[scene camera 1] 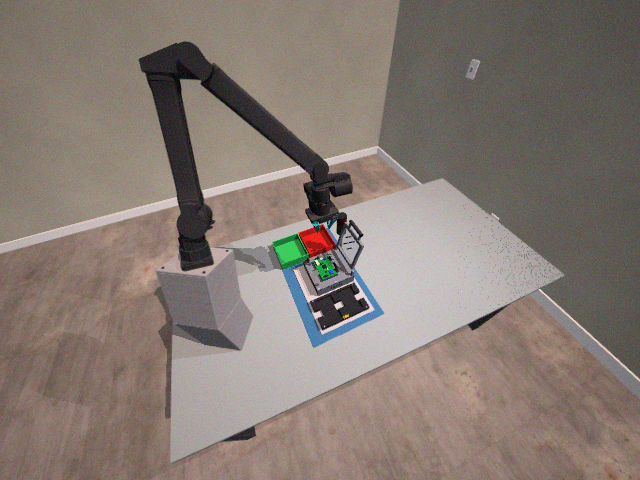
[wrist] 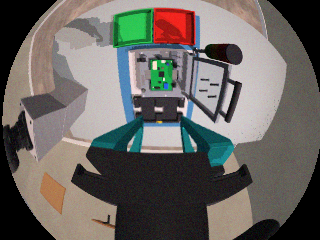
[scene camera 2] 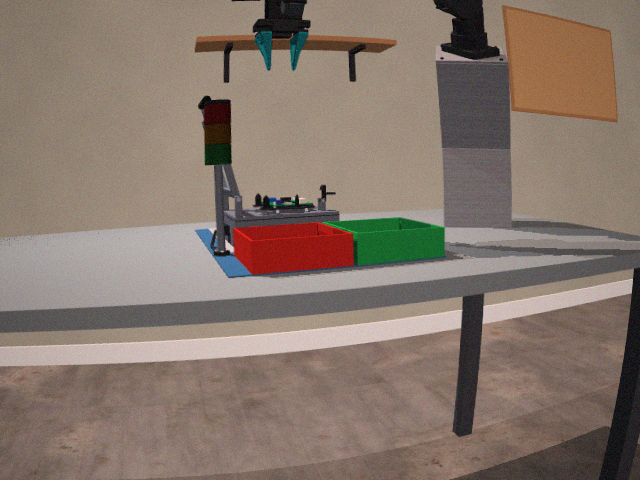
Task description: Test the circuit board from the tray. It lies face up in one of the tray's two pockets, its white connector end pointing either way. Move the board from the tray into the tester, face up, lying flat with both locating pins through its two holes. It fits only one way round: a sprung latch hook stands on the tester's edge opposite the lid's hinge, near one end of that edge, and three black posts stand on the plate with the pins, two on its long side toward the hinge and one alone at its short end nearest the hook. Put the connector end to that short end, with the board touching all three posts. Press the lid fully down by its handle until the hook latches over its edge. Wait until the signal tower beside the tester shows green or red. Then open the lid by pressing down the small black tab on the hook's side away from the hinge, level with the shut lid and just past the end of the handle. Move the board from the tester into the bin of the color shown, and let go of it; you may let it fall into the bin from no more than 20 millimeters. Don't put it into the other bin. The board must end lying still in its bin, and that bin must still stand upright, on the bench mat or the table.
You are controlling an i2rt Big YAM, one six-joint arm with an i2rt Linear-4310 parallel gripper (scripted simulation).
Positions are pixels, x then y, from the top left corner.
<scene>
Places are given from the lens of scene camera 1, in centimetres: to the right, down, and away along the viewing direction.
red bin point(scene camera 1: 315, 243): -2, 2, 125
green bin point(scene camera 1: 290, 250): -16, 6, 122
tester lid point(scene camera 1: 348, 239): 13, 0, 102
The marked spots on the tester lid and the red bin are 27 cm apart.
</scene>
